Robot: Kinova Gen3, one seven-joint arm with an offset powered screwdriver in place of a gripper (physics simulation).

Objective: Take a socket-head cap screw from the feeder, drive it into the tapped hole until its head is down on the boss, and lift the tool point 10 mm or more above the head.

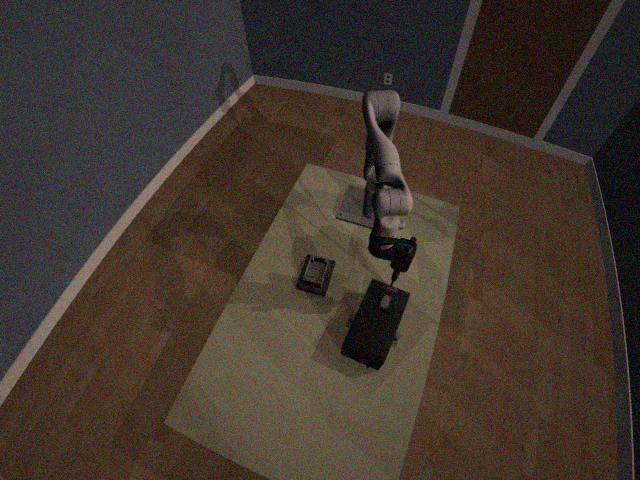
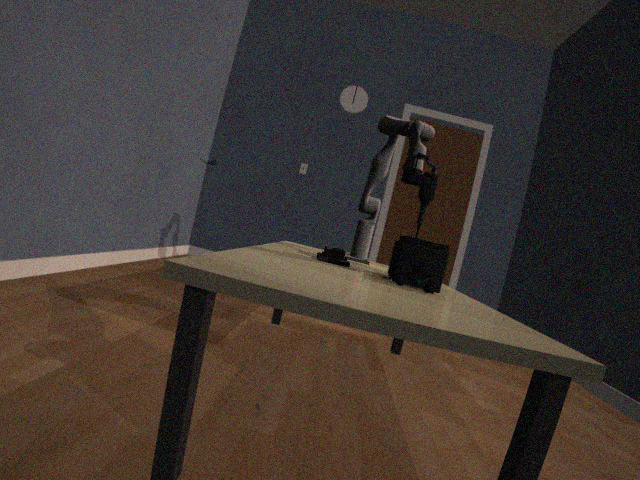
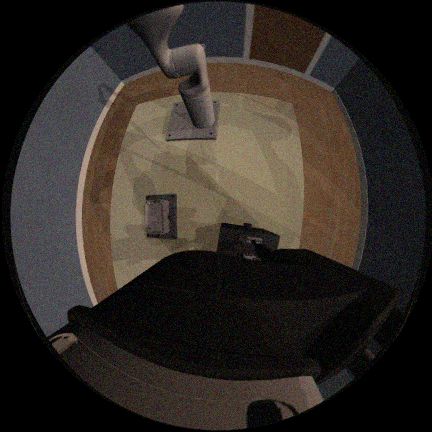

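Observation:
My screwdriver (image 1: 391,283) (image 2: 417,234) (image 3: 257,244) is black and points down, with its tip at the robot-side end of the feeder's top. The feeder (image 1: 369,330) (image 2: 419,263) (image 3: 231,237) is a black box with a small light plate on top. Whether the tip touches it, and whether a screw is on the tip, is too dark and small to tell. The low part with the tapped hole (image 1: 315,275) (image 2: 333,256) (image 3: 158,217) is a grey piece on a dark base, apart from the feeder. Its hole and boss cannot be made out.
The feeder and the grey part stand on a pale table (image 1: 279,392) (image 2: 289,279) (image 3: 250,165). The arm's base plate (image 1: 351,207) (image 3: 192,135) is at the far end of the table. Dark shadows cross the table around both objects.

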